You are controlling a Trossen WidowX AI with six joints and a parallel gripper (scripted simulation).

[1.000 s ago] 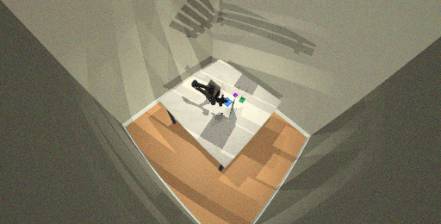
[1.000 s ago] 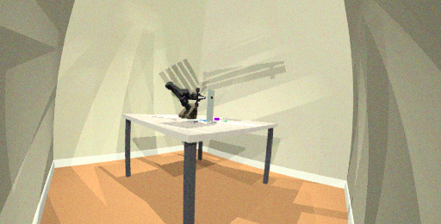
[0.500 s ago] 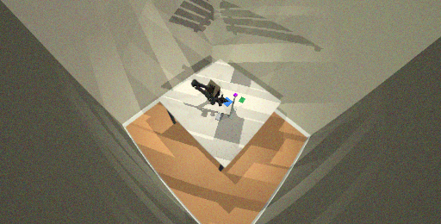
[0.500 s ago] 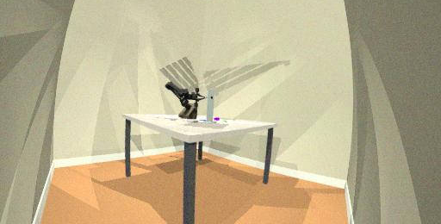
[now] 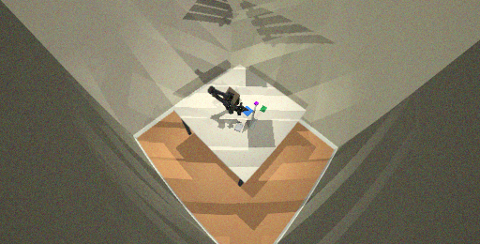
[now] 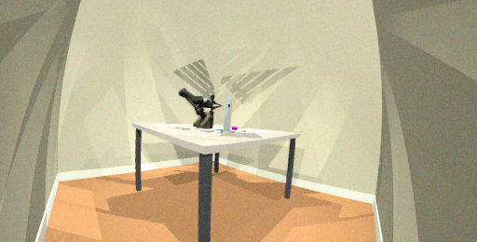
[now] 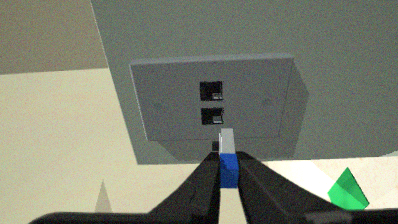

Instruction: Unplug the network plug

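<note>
My gripper tip is 24 cm above the blue marked square, 12 cm to the right of it and 8 cm past it. Also, from my gripper tip: network plug: right at my gripper tip; then upright panel: 9 cm below, 8 cm ahead, 2 cm to the left.
</note>
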